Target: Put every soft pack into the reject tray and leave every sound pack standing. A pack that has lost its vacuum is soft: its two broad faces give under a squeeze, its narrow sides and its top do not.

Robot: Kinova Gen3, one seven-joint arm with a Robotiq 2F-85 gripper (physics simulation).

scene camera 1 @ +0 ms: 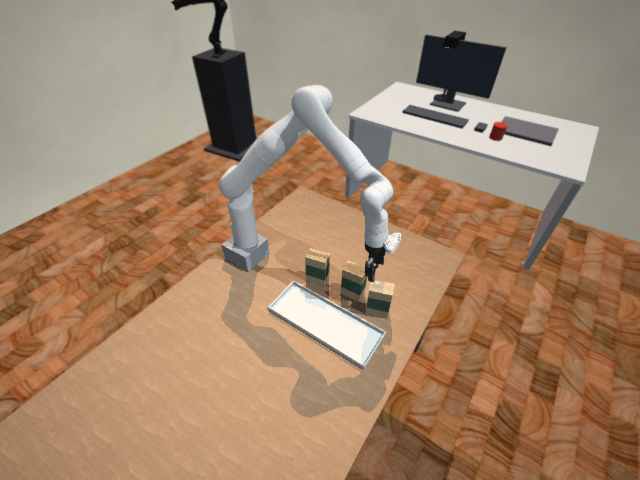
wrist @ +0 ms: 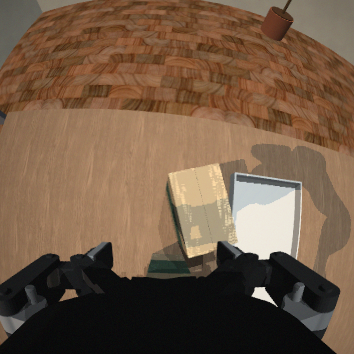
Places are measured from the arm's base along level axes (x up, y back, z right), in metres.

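Pixels of known places: gripper, between the fingertips: (scene camera 1: 376,272) (wrist: 164,254); arm's base, origin of its link: (scene camera 1: 247,241).
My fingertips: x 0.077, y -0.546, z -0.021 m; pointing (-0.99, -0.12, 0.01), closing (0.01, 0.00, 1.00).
Note:
For each thing: its top centre in the pictures, then the offset to it from my fingertips.
- left pack, centre of its top: (scene camera 1: 316,261) dx -0.040, dy +0.226, dz +0.019 m
- middle pack, centre of its top: (scene camera 1: 353,274) dx -0.040, dy +0.077, dz +0.015 m
- right pack, centre of its top: (wrist: 203,209) (scene camera 1: 381,286) dx -0.019, dy -0.036, dz +0.036 m
- green-banded pack, centre of its top: (wrist: 177,295) dx -0.080, dy +0.077, dz +0.015 m
- white reject tray, centre of its top: (wrist: 260,287) (scene camera 1: 325,318) dx -0.138, dy +0.110, dz +0.169 m
Three tan packs with dark green bands stand upright in a row in the scene view: a left pack (scene camera 1: 317,266), a middle pack (scene camera 1: 353,280) and a right pack (scene camera 1: 380,299) (wrist: 202,210). In the wrist view the right pack's tan top lies ahead of the fingers, towards the right fingertip. Part of a green-banded pack (wrist: 168,266) shows low between the fingers, partly hidden by the gripper body. My gripper (scene camera 1: 371,277) (wrist: 164,254) is open and points down close to the middle and right packs, holding nothing. The white reject tray (scene camera 1: 325,322) (wrist: 265,225) lies in front of the row, with no pack in it.
A white desk (scene camera 1: 382,111) with a monitor (scene camera 1: 460,67), a keyboard (scene camera 1: 435,116) and a red cup (scene camera 1: 498,131) stands at the back right. A black pedestal (scene camera 1: 224,103) carries a dark arm at the back left. The brown table top's right edge runs beyond the right pack.

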